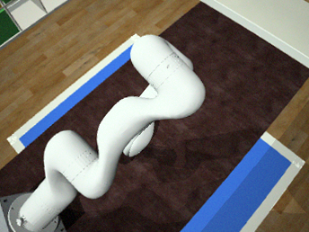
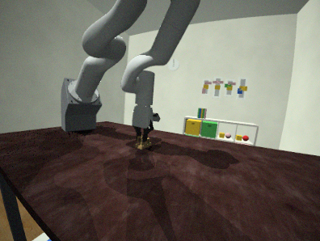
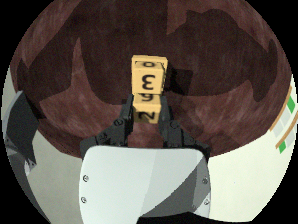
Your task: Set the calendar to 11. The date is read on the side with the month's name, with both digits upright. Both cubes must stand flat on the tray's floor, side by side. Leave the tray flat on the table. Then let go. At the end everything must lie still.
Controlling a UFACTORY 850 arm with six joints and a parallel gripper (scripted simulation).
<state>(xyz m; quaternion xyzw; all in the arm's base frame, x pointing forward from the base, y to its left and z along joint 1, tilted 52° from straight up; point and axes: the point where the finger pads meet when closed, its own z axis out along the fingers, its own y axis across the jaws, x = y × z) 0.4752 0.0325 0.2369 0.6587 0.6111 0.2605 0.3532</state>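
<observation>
Now: hand 2 cm to the right of the wooden tray and 5 cm above it. The rest, counted from my hand: cube: 1 cm ahead, 3 cm to the left, 3 cm below.
</observation>
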